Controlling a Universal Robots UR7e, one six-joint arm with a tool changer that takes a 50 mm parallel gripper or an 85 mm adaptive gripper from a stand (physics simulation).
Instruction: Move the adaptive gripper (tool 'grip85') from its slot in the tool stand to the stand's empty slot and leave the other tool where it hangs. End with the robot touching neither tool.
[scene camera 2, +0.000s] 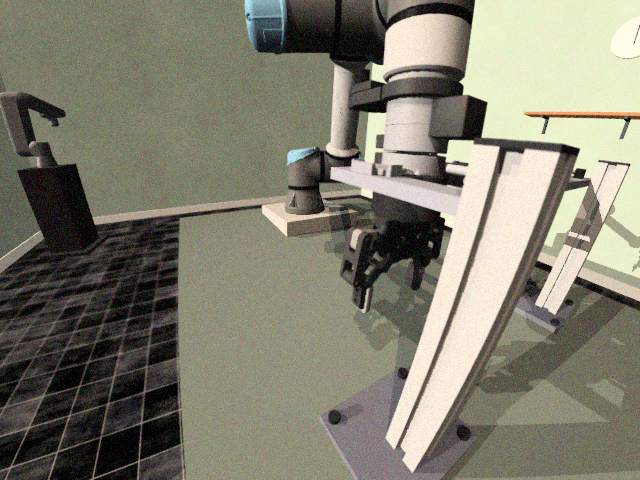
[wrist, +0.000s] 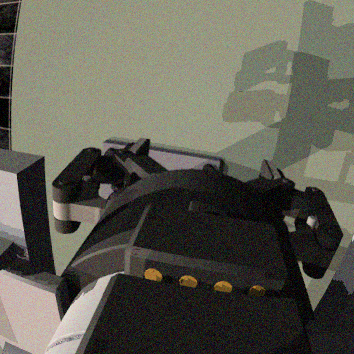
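Pixels of known places: arm's base, origin of its link: (scene camera 2: 304, 209).
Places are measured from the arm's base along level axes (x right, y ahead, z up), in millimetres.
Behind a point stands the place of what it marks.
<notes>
The adaptive gripper (scene camera 2: 390, 290) (wrist: 206, 159), black with jointed fingers, is at the arm's lower end, below the level of the stand's grey plate. Its fingers are apart and empty, pointing down. The arm's wrist is in line directly above it, and the two appear joined. The tool stand shows a pale front post (scene camera 2: 465, 289) {x 92, y 778, z 178 mm}, a grey slot plate (scene camera 2: 398, 187) {x 114, y 718, z 232 mm} beside the arm, and a pale block (wrist: 8, 200) {x 107, y 629, z 236 mm} at the left of the wrist view. Whether the gripper rests in a slot is hidden. The other tool and the empty slot cannot be made out.
The stand's front foot (scene camera 2: 361, 413) {x 117, y 730, z -34 mm} has dark bolts; its far post (scene camera 2: 560, 281) {x -358, y 680, z 34 mm} stands at the right. A foot plate (wrist: 182, 161) {x 68, y 704, z -34 mm} shows beyond the gripper in the wrist view. The robot's base block (scene camera 2: 305, 225) {x 29, y 131, z -16 mm} is behind. A dark pedestal (scene camera 2: 59, 206) with a small arm stands left.
</notes>
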